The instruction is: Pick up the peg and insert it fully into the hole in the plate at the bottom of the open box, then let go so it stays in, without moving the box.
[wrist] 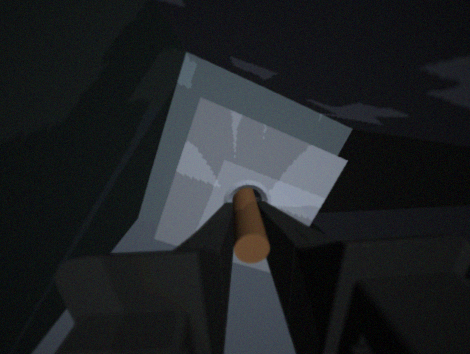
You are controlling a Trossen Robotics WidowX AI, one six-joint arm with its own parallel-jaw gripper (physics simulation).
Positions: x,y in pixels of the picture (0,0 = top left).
Scene:
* gripper: 244,209
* orange-brown peg: 251,245
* blue-grey box: 103,103
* pale plate: 225,151

